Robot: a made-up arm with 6 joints. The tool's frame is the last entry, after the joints. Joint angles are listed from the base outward. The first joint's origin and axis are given. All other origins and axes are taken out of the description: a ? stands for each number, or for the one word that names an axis. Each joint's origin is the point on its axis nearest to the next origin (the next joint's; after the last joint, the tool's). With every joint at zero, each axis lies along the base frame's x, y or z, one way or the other. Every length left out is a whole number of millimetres.
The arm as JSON. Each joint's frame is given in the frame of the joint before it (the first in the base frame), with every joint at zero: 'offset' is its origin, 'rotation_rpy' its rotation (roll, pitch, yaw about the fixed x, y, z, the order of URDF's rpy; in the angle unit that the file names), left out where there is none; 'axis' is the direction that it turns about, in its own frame. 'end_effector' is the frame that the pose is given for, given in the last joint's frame.
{
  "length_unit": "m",
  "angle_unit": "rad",
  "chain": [
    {
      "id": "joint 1",
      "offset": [
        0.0,
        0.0,
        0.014
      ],
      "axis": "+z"
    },
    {
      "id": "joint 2",
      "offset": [
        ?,
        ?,
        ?
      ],
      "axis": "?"
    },
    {
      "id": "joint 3",
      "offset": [
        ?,
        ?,
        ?
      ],
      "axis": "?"
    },
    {
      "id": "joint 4",
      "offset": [
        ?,
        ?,
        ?
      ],
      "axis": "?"
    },
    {
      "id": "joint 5",
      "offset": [
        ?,
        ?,
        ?
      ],
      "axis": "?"
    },
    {
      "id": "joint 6",
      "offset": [
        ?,
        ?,
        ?
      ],
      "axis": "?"
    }
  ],
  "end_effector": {
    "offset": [
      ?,
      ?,
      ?
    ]
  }
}
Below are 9 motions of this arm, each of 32 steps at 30 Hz.
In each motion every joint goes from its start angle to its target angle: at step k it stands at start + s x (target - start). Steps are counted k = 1, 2, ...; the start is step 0. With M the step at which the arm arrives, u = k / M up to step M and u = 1 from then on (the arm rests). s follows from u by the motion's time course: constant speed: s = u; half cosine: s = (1 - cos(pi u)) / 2; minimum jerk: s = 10 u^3 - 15 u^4 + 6 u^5.
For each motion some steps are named. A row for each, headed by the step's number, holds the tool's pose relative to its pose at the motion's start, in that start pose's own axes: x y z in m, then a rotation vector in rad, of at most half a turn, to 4 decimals.
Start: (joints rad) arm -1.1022 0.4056 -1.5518 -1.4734 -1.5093 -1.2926
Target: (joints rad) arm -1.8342 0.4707 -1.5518 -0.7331 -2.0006 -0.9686
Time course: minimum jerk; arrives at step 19
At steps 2, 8, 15, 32:
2: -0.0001 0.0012 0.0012 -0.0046 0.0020 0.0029
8: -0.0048 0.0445 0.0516 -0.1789 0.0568 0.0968
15: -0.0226 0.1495 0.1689 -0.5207 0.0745 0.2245
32: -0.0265 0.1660 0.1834 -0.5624 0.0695 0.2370

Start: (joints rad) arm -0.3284 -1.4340 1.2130 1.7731 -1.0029 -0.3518
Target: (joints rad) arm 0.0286 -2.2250 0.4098 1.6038 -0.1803 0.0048
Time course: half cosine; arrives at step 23
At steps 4, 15, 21, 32:
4: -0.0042 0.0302 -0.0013 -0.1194 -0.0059 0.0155
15: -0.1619 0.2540 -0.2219 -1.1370 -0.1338 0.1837
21: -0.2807 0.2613 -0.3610 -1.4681 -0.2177 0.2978
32: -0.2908 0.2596 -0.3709 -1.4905 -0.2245 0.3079

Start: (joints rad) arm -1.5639 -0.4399 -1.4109 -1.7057 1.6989 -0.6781
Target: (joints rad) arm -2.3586 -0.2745 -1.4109 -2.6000 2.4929 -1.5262
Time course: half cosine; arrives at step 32
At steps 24, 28, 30, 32:
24: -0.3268 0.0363 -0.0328 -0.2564 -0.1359 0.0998
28: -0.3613 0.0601 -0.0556 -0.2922 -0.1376 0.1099
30: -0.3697 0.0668 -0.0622 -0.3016 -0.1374 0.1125
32: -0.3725 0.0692 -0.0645 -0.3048 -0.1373 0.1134

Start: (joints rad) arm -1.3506 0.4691 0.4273 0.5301 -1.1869 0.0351
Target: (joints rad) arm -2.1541 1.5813 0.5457 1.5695 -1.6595 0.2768
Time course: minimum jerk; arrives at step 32
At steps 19, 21, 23, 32:
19: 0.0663 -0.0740 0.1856 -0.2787 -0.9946 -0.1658
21: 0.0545 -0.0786 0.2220 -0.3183 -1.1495 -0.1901
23: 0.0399 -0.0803 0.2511 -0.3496 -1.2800 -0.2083
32: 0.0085 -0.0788 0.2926 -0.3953 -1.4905 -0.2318

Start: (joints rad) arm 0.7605 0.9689 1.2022 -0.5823 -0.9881 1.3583
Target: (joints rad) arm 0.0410 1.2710 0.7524 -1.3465 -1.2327 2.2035
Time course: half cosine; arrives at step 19
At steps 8, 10, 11, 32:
8: 0.1202 0.0784 -0.0779 -0.0563 0.3811 -0.0651
10: 0.1551 0.1296 -0.1011 -0.1552 0.5176 -0.0947
11: 0.1684 0.1575 -0.1092 -0.2189 0.5747 -0.1109
32: 0.1978 0.3003 -0.1132 -0.6100 0.7196 -0.2090

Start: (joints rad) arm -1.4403 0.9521 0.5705 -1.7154 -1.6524 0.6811
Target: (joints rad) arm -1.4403 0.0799 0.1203 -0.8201 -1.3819 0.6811
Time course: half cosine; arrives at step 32
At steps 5, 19, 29, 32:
5: -0.0426 0.0047 0.0275 -0.0444 -0.0978 -0.0178
19: -0.5162 0.0935 0.0288 -0.4427 -0.9824 -0.3701
29: -0.6934 0.1689 -0.1463 -0.6248 -1.3730 -0.7173
32: -0.7005 0.1740 -0.1596 -0.6351 -1.3942 -0.7433

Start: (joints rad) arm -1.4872 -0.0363 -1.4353 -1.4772 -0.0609 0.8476
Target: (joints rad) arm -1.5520 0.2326 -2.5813 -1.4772 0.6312 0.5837
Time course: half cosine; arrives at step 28
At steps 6, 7, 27, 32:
6: -0.0006 0.0705 0.0215 -0.1574 0.0016 0.0393
7: -0.0009 0.0954 0.0260 -0.2112 0.0031 0.0539
27: -0.0572 0.5527 -0.2476 -1.3766 0.2422 0.5075
32: -0.0576 0.5534 -0.2495 -1.3805 0.2440 0.5095

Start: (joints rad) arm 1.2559 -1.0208 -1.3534 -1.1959 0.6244 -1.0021
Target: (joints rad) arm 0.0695 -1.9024 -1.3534 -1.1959 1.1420 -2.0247
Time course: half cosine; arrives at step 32
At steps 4, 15, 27, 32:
4: -0.0058 0.0166 0.0200 -0.0214 -0.0383 0.0359
15: -0.1459 0.2451 0.1856 -0.3386 -0.3956 0.4644
27: -0.4532 0.5547 0.1371 -0.9143 -0.6255 1.0217
32: -0.4938 0.5859 0.1077 -0.9977 -0.6340 1.0884

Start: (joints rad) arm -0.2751 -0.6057 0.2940 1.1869 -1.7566 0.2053
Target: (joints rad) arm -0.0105 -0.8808 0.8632 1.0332 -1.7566 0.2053
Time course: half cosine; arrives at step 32
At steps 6, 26, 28, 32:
6: -0.0164 -0.0125 0.0058 -0.0062 -0.0025 -0.0348
26: -0.1821 -0.1006 0.1036 -0.1089 -0.1229 -0.3456
28: -0.1912 -0.1034 0.1106 -0.1163 -0.1348 -0.3604
32: -0.1986 -0.1055 0.1164 -0.1225 -0.1450 -0.3723

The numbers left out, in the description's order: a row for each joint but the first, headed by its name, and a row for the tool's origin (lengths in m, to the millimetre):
joint 2: xyz 0.084 0.104 0.0, axis -y
joint 3: xyz -0.08 0.0 -0.328, axis -z
joint 4: xyz -0.01 0.035 0.0, axis -x
joint 5: xyz 0.0 0.312 -0.056, axis -x
joint 6: xyz 0.0 -0.066 0.481, axis -z
tool: xyz 0.175 -0.116 0.0

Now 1 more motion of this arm.
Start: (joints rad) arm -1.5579 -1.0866 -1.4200 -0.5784 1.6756 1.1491
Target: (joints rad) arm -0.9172 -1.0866 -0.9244 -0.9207 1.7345 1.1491
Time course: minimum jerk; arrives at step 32
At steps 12, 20, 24, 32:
12: 0.0569 0.0647 -0.0204 -0.0931 0.0899 0.1062
20: 0.1041 0.1821 -0.0770 -0.2701 0.1971 0.2503
24: 0.1083 0.2250 -0.1041 -0.3430 0.2239 0.2949
32: 0.1077 0.2494 -0.1215 -0.3878 0.2360 0.3189

